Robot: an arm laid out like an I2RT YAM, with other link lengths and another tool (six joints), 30 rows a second.
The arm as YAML. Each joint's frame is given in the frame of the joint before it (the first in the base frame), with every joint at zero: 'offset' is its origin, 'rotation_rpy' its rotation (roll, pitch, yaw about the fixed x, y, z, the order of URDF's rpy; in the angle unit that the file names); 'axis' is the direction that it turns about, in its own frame. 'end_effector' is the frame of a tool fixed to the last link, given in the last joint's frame.
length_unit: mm
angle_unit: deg
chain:
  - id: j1
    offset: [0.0, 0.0, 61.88]
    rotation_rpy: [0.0, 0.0, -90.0]
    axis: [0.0, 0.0, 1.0]
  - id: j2
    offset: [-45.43, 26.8, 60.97]
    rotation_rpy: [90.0, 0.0, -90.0]
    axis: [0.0, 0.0, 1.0]
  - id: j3
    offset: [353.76, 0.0, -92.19]
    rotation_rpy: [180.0, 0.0, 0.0]
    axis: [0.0, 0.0, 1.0]
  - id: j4
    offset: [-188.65, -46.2, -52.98]
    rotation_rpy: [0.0, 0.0, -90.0]
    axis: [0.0, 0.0, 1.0]
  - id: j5
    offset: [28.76, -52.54, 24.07]
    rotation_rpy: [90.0, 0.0, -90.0]
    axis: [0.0, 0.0, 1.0]
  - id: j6
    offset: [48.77, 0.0, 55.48]
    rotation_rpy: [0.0, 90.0, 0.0]
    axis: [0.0, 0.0, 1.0]
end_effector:
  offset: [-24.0, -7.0, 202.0]
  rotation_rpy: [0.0, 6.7, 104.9]
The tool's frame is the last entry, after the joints.
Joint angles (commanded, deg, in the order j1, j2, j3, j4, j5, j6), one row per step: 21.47 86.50 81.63 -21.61 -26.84 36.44; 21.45 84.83 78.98 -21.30 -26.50 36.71; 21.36 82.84 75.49 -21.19 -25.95 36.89; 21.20 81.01 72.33 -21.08 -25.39 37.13; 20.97 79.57 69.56 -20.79 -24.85 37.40; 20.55 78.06 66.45 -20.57 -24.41 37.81; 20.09 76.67 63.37 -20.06 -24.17 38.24; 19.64 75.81 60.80 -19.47 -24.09 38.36; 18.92 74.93 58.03 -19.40 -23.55 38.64; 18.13 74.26 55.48 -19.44 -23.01 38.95; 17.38 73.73 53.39 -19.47 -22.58 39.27; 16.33 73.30 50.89 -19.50 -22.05 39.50; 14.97 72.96 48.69 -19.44 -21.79 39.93; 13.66 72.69 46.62 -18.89 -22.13 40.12; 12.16 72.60 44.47 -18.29 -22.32 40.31
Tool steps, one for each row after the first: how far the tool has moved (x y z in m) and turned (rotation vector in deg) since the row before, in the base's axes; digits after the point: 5 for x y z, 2 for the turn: -0.00965 -0.00525 -0.00689 -0.23 0.76 -0.43; -0.01229 -0.00767 -0.01217 -0.64 1.33 -0.65; -0.01089 -0.00761 -0.01118 -0.56 1.20 -0.75; -0.00815 -0.00689 -0.01036 -0.47 1.06 -0.82; -0.00927 -0.00806 -0.01264 -0.47 1.48 -0.99; -0.00876 -0.00712 -0.01199 -0.28 1.34 -0.87; -0.00641 -0.00546 -0.01109 -0.35 1.12 -0.58; -0.00680 -0.00892 -0.01466 -0.74 1.79 -1.31; -0.00630 -0.00890 -0.01452 -0.74 1.90 -1.39; -0.00529 -0.00765 -0.01183 -0.56 1.62 -1.27; -0.00608 -0.00972 -0.01501 -0.81 2.04 -1.59; -0.00483 -0.00950 -0.01256 -0.42 1.92 -1.82; -0.00449 -0.00639 -0.00965 0.03 1.37 -1.19; -0.00404 -0.00749 -0.01082 -0.09 1.55 -1.49
